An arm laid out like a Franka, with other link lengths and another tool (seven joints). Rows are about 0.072 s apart.
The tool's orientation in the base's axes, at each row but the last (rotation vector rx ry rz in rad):
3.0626, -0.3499, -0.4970
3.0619, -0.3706, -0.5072
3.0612, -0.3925, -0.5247
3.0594, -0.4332, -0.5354
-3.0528, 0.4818, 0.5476
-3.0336, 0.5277, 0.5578
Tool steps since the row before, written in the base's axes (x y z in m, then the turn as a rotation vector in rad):
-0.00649, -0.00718, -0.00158, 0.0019, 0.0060, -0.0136
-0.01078, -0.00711, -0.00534, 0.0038, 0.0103, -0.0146
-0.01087, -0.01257, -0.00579, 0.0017, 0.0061, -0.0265
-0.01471, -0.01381, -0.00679, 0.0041, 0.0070, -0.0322
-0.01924, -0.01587, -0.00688, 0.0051, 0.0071, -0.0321
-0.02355, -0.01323, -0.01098, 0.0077, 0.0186, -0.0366
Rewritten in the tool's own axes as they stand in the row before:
-0.00391, 0.00832, 0.00342, 0.0046, -0.0070, 0.0124
-0.00655, 0.00910, 0.00834, 0.0057, -0.0117, 0.0128
-0.00492, 0.01451, 0.00865, 0.0087, -0.0077, 0.0246
-0.00730, 0.01688, 0.01073, 0.0125, -0.0095, 0.0292
-0.01009, 0.02053, 0.01209, 0.0133, -0.0099, 0.0288
-0.01260, 0.01970, 0.01742, 0.0135, -0.0218, 0.0330

